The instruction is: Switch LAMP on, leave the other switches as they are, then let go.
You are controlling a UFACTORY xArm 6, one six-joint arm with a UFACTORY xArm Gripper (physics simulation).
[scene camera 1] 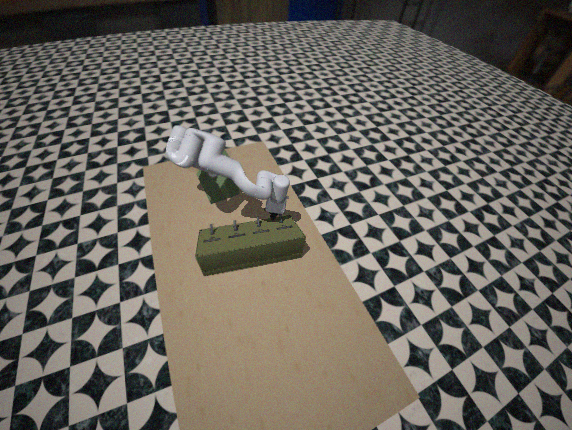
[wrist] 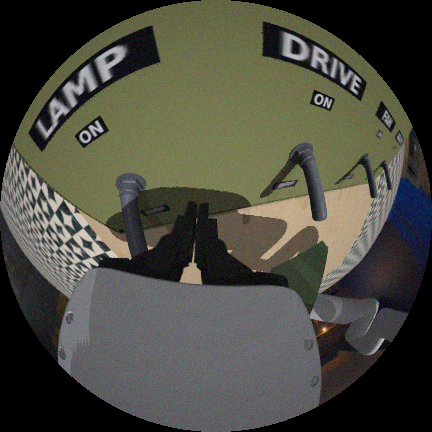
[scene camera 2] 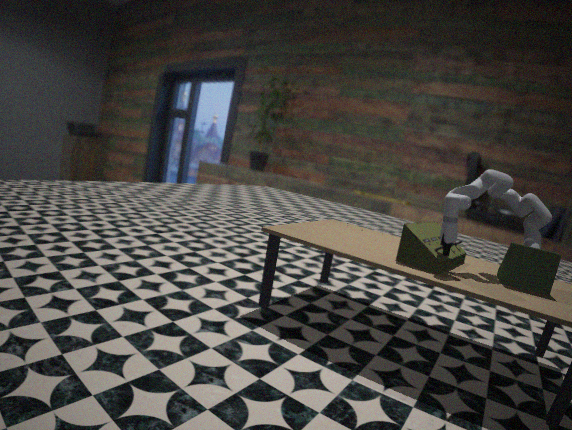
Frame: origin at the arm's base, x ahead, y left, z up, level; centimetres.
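Seen in the pictures: gripper, fingertip midpoint: (scene camera 1: pixel 272 218) (wrist: pixel 197 216) (scene camera 2: pixel 445 255); arm's base, origin of the base link: (wrist: pixel 308 303) (scene camera 2: pixel 531 260).
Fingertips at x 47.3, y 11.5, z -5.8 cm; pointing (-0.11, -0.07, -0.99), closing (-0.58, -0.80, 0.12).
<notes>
Offsets run from my fingertips to a thing's middle. "spot": to the spot under its first point. Level surfaces: height alone.
The olive-green switch box {dx +6.6, dy -17.7, dz -1.4 cm} (scene camera 1: pixel 250 252) (scene camera 2: pixel 421 247) (wrist: pixel 215 110) has a row of grey toggle levers. The LAMP lever {dx +3.9, dy +2.4, dz +3.3 cm} (wrist: pixel 131 215) is at the left in the wrist view and leans away from its ON label {spot: dx +9.4, dy +0.3, dz +3.7 cm} (wrist: pixel 91 131), toward the OFF side. The DRIVE lever {dx -0.1, dy -8.9, dz +3.3 cm} (wrist: pixel 315 192) and the FAN lever {dx -4.1, dy -20.2, dz +3.3 cm} (wrist: pixel 370 177) lean the same way. My gripper (scene camera 1: pixel 273 217) (wrist: pixel 197 216) is shut and empty. Its fingertips are low by the box's lower edge, between the LAMP and DRIVE levers and nearer LAMP. Its body hides the tip of the LAMP lever; contact cannot be told.
The box stands on a light wooden table {dz -8.3 cm} (scene camera 1: pixel 280 330) (scene camera 2: pixel 340 240). A dark green block-like stand (scene camera 1: pixel 217 189) (scene camera 2: pixel 529 270) (wrist: pixel 302 272) is by the arm's base. Another lever {dx -8.1, dy -31.5, dz +3.3 cm} (wrist: pixel 386 175) stands beyond FAN at the far end of the box. The checkered floor surrounds the table.
</notes>
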